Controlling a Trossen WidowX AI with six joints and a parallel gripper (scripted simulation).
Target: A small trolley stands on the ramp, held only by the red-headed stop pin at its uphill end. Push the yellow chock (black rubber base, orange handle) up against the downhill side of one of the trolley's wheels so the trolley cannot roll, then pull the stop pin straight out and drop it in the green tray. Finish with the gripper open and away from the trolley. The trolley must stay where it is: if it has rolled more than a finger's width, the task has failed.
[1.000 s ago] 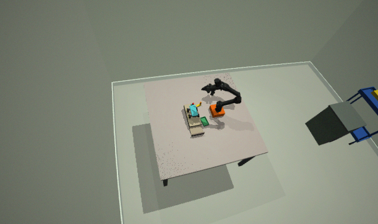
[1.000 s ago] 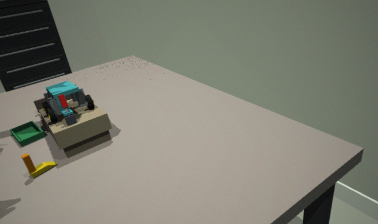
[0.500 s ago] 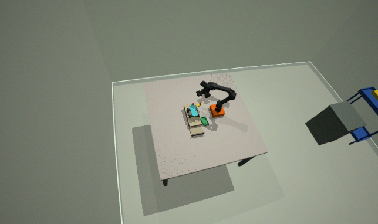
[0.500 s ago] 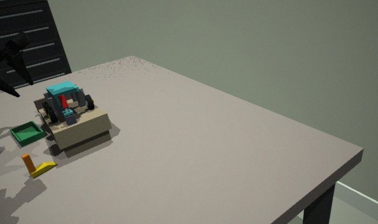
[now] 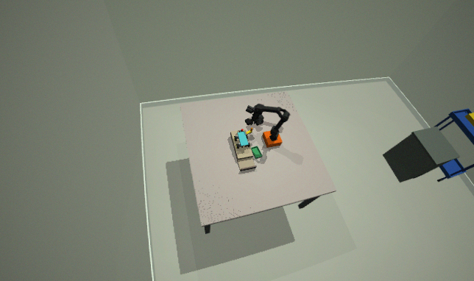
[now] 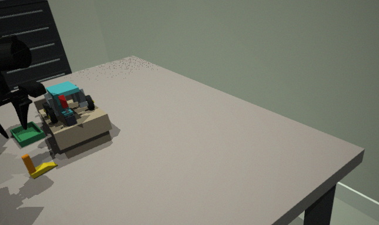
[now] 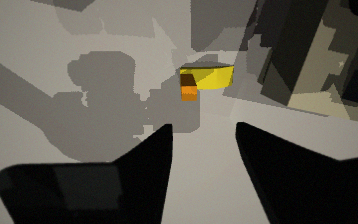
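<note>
Right now the yellow chock is 11 cm below my gripper tip and 2 cm ahead of it. The rest, counted from my gripper tip: teal trolley 17 cm ahead, 13 cm to the left, 2 cm below; red-headed stop pin 13 cm ahead, 4 cm to the left.
</note>
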